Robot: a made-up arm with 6 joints. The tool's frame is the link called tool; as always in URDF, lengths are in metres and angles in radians. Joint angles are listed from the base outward. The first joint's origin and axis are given. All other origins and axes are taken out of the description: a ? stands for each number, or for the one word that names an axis. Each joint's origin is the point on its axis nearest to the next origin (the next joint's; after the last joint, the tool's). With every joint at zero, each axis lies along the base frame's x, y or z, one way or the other. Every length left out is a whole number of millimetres.
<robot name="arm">
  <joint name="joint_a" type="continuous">
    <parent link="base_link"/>
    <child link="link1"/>
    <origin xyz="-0.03 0 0.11"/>
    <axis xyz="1 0 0"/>
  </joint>
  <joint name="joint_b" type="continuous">
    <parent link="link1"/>
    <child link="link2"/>
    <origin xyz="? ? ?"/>
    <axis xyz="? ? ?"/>
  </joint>
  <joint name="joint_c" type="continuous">
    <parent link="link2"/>
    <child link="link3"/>
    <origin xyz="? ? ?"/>
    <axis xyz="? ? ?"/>
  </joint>
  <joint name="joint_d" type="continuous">
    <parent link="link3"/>
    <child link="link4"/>
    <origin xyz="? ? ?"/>
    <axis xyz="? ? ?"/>
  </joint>
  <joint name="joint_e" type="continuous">
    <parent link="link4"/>
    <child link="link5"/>
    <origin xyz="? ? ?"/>
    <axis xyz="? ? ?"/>
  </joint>
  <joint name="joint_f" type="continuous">
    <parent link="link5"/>
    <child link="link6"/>
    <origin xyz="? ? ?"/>
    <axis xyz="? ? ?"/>
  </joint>
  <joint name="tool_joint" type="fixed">
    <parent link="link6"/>
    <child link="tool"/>
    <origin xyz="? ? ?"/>
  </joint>
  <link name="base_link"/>
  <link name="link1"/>
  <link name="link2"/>
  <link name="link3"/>
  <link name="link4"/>
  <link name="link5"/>
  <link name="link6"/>
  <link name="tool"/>
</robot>
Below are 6 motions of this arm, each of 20 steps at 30 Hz.
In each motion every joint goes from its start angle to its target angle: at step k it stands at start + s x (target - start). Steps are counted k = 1, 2, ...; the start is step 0. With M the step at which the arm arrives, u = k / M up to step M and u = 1 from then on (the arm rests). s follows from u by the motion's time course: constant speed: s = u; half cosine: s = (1 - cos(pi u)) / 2; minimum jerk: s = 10 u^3 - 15 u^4 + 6 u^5.
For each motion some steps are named. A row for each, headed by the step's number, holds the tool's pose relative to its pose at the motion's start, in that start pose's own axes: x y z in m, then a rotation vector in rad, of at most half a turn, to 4 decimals.
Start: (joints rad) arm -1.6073 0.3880 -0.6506 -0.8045 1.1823 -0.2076
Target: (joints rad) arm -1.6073 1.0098 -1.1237 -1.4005 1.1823 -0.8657
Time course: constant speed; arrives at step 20
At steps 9, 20:
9: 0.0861 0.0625 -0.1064 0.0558 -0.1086 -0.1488
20: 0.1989 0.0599 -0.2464 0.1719 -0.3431 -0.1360

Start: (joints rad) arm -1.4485 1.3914 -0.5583 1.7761 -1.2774 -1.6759
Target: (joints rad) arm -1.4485 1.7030 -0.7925 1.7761 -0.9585 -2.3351
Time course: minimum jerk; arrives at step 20
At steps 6, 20:
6: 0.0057 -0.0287 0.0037 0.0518 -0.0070 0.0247
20: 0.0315 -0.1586 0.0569 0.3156 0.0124 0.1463

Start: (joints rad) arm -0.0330 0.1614 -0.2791 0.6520 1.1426 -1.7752
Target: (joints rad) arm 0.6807 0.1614 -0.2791 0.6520 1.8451 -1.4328
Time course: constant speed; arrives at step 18
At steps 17, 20:
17: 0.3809 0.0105 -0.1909 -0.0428 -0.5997 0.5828
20: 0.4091 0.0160 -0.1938 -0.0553 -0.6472 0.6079

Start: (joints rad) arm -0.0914 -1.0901 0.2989 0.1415 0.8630 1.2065
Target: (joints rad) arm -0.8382 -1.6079 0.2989 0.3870 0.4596 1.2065
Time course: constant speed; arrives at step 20
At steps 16, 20:
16: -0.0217 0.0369 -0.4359 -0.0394 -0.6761 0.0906
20: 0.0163 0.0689 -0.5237 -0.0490 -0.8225 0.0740

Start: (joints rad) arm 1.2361 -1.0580 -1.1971 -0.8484 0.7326 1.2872
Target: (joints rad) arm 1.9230 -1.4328 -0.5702 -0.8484 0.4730 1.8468
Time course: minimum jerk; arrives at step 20
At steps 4, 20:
4: 0.0031 -0.0147 0.0119 -0.0160 0.0278 0.0155
20: 0.0204 -0.2034 0.0987 -0.2066 0.2183 0.1895

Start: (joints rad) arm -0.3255 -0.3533 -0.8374 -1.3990 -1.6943 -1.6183
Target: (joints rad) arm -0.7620 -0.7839 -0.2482 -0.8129 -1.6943 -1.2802
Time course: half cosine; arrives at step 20
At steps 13, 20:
13: 0.1392 -0.1180 0.0190 -0.7879 -0.5015 -0.4254
20: 0.1706 -0.1768 0.0836 -1.1174 -0.6980 -0.5802

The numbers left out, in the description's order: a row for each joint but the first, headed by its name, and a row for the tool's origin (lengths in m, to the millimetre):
joint_b: xyz 0 -0.12 0, axis 0 1 0
joint_c: xyz -0.07 0 -0.12, axis 0 0 1
joint_d: xyz -0.1 0.02 0, axis -1 0 0
joint_e: xyz 0 0.37 -0.03, axis 0 -1 0
joint_f: xyz -0.34 0 0.02, axis -1 0 0
tool: xyz 0 -0.08 -0.08

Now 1 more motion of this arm.
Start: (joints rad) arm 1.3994 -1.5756 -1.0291 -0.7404 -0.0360 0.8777
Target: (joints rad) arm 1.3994 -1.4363 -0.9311 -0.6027 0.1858 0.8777
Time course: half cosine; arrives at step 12
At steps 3, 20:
3: -0.0033 0.0068 -0.0087 -0.0376 -0.0118 -0.0097
20: -0.0240 0.0302 -0.0695 -0.2504 -0.0994 -0.0458

